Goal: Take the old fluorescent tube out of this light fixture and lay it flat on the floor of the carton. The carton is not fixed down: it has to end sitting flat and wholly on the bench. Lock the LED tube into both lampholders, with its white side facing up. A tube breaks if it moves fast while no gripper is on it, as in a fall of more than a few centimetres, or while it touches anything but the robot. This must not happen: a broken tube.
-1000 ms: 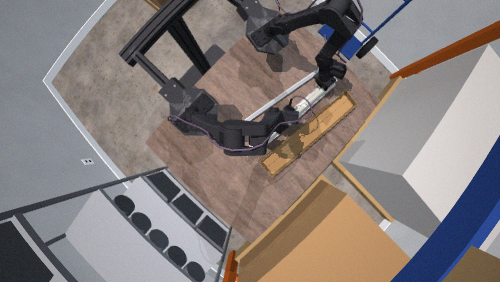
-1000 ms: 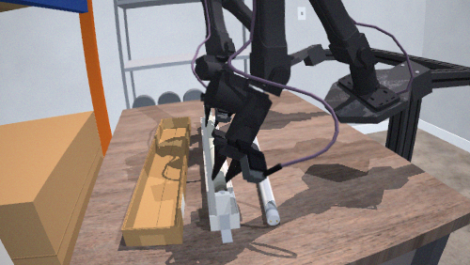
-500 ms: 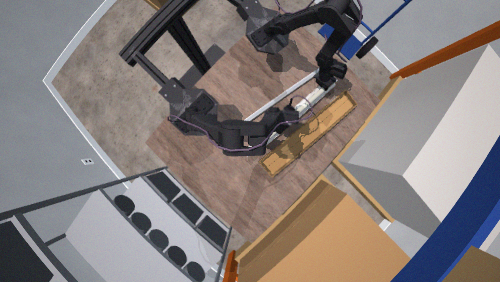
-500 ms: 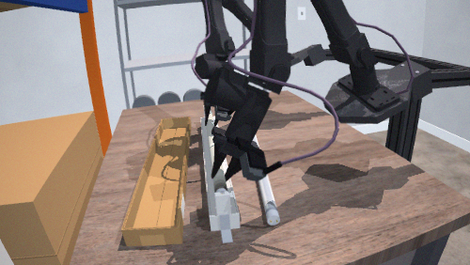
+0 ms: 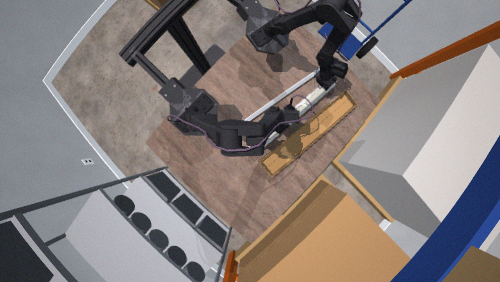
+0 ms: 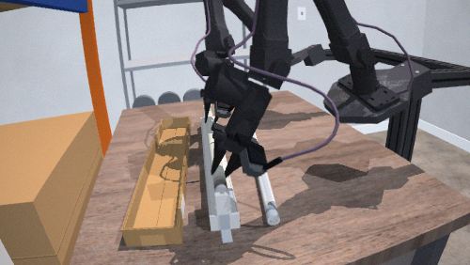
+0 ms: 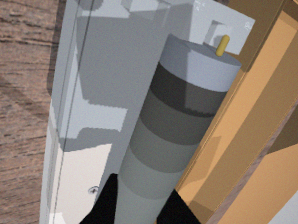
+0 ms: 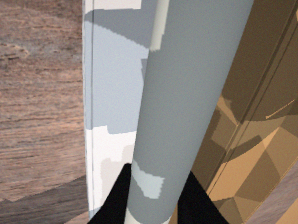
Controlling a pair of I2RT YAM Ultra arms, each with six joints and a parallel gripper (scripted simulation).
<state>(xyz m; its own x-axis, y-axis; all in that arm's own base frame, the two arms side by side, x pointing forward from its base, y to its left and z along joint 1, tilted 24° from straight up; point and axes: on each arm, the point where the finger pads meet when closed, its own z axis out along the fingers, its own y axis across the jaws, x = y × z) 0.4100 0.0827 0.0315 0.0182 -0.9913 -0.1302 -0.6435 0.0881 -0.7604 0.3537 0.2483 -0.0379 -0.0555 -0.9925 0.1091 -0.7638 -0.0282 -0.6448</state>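
My right hand is 20 mm short of the old fluorescent tube and 120 mm to the right of it. Round my right hand: LED tube 100 mm behind, 160 mm to the left, 70 mm below; carton 150 mm ahead, 110 mm to the left, 60 mm below; grey light fixture 20 mm ahead, 120 mm to the left, 30 mm below.
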